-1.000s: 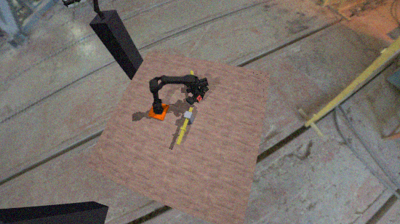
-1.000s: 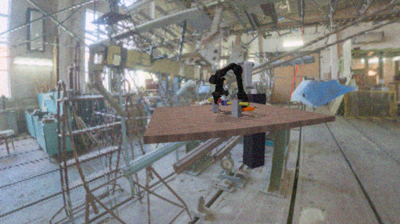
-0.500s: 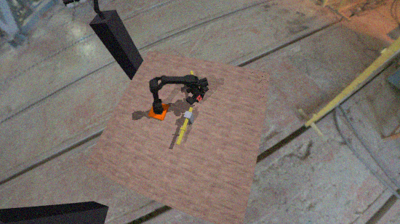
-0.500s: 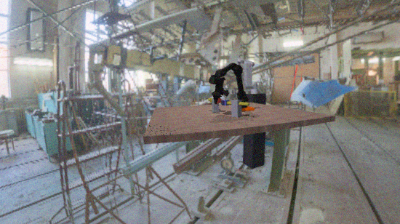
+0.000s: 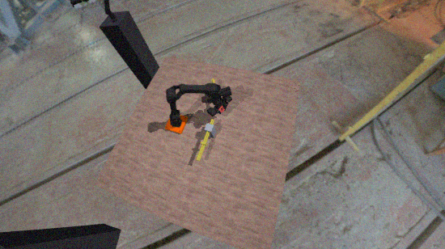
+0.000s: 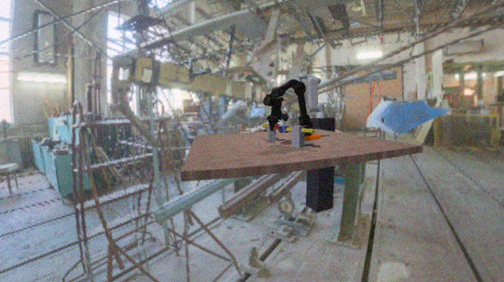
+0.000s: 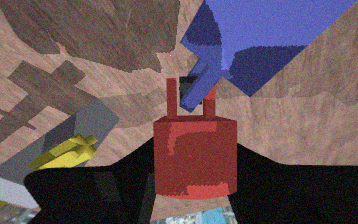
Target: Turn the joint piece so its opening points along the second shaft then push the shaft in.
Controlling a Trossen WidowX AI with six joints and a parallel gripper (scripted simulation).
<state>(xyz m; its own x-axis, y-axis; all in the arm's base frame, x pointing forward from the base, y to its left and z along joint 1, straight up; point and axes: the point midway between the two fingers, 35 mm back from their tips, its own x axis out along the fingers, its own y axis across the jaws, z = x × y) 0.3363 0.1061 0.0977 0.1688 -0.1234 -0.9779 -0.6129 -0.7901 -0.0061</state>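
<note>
Now: the red joint piece 3 cm above my gripper tip, 2 cm behind it and 1 cm to the left of it.
</note>
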